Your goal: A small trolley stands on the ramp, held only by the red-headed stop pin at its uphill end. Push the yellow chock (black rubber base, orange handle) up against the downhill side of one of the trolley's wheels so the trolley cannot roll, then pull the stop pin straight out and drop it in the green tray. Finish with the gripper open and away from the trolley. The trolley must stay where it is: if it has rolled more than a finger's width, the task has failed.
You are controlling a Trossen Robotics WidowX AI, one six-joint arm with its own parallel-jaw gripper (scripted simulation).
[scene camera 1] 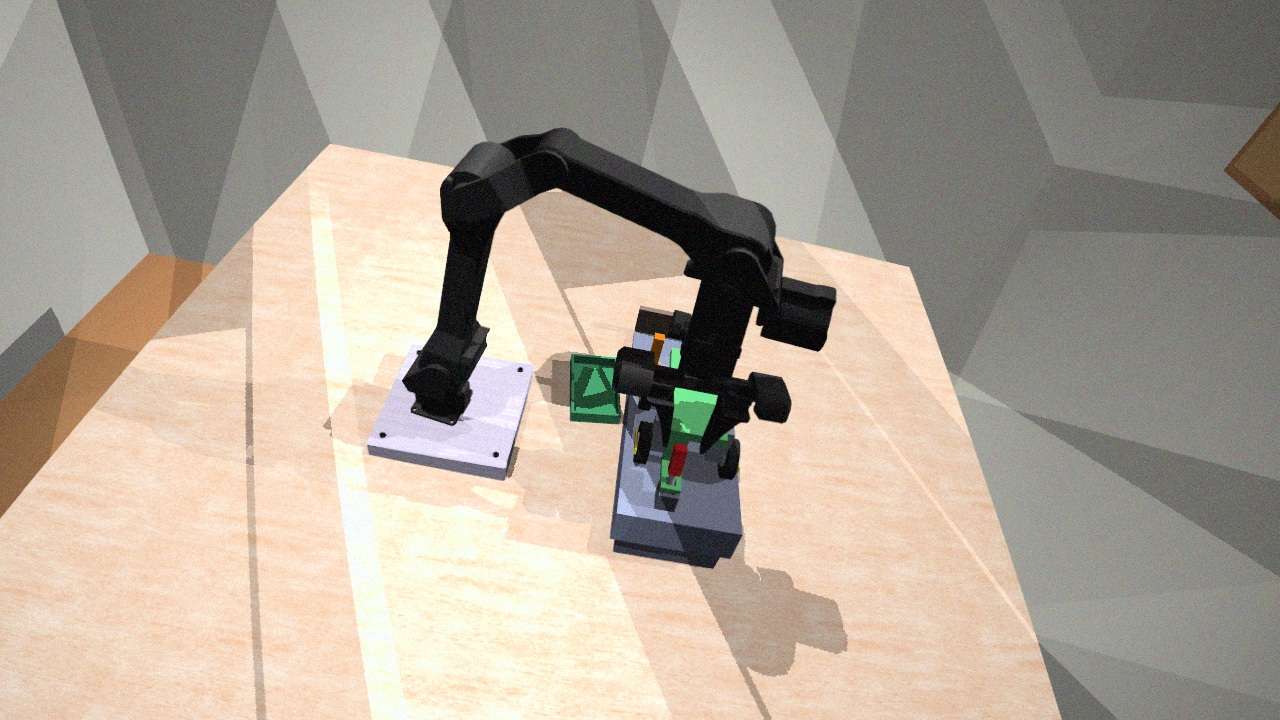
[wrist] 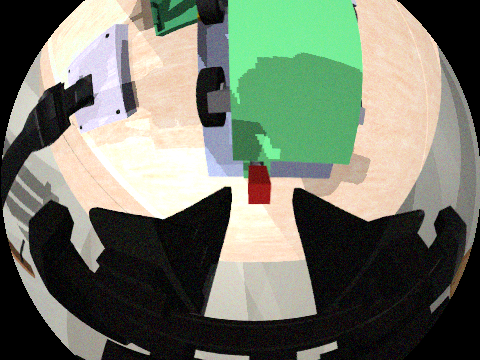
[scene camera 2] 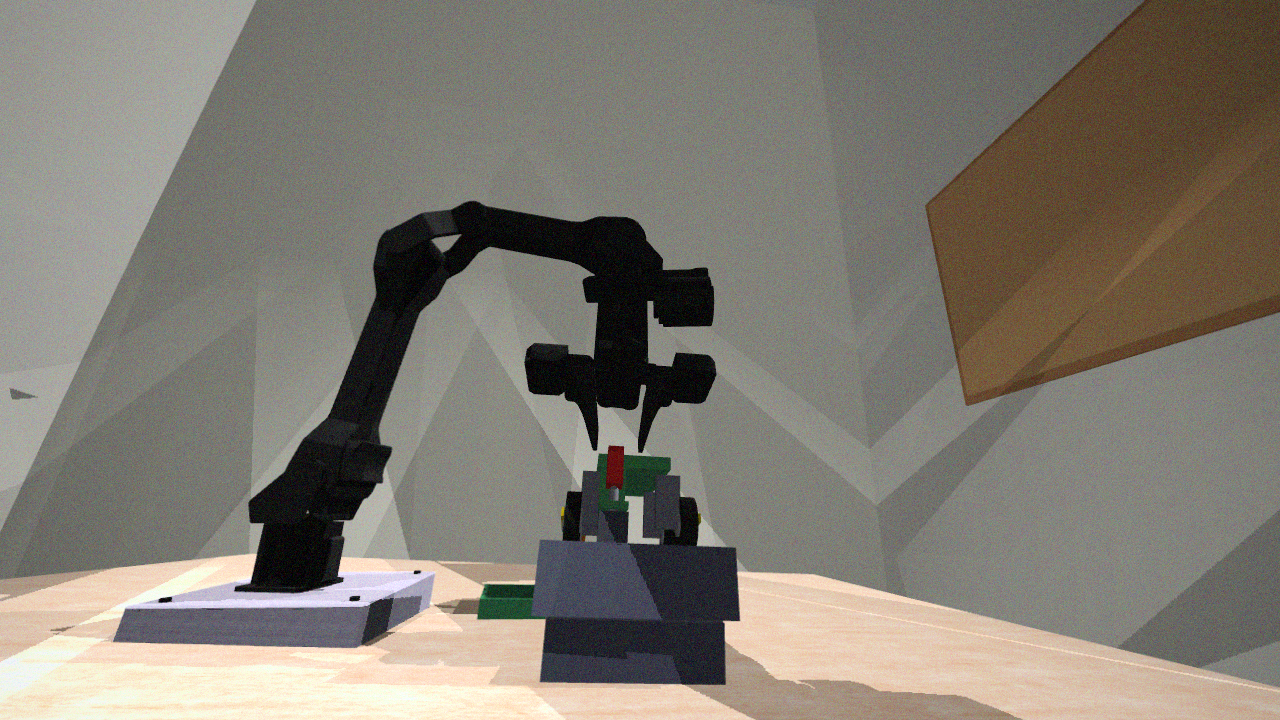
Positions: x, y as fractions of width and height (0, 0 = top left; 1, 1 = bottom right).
Labels:
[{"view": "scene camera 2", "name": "my gripper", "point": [0.48, 0.63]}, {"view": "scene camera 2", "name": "green-topped trolley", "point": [0.53, 0.72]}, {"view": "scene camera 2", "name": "red-headed stop pin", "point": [0.48, 0.64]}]

